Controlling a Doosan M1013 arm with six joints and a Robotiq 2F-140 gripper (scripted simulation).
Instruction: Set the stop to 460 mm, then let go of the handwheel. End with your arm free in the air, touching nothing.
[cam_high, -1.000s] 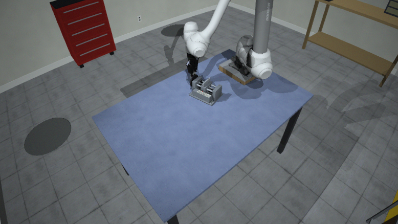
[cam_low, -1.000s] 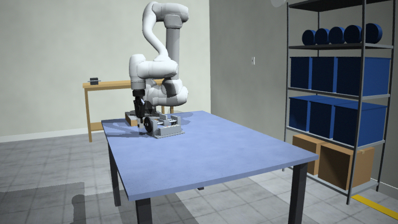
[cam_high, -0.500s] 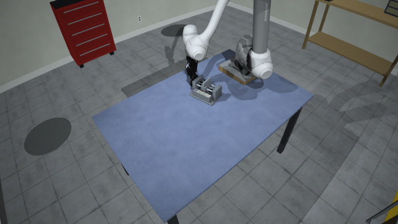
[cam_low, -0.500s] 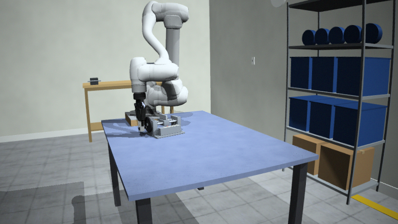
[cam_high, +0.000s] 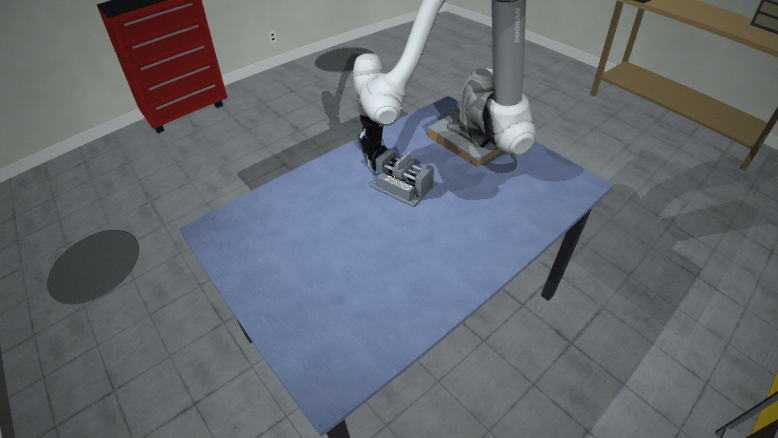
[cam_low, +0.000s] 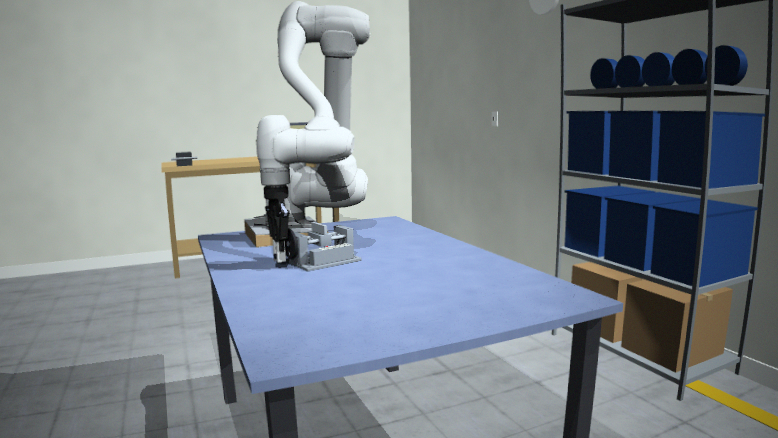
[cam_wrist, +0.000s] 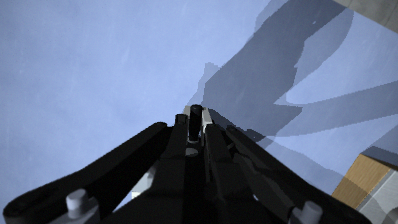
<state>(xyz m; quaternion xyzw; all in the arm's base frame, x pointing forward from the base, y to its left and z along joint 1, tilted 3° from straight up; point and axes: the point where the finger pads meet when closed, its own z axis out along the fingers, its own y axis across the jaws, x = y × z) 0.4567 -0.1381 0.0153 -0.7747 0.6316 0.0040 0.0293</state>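
The black handwheel lies 2 cm to the left of my hand and 1 cm below it. Round my hand: grey stop block: 1 cm behind, 14 cm to the left, 3 cm above.
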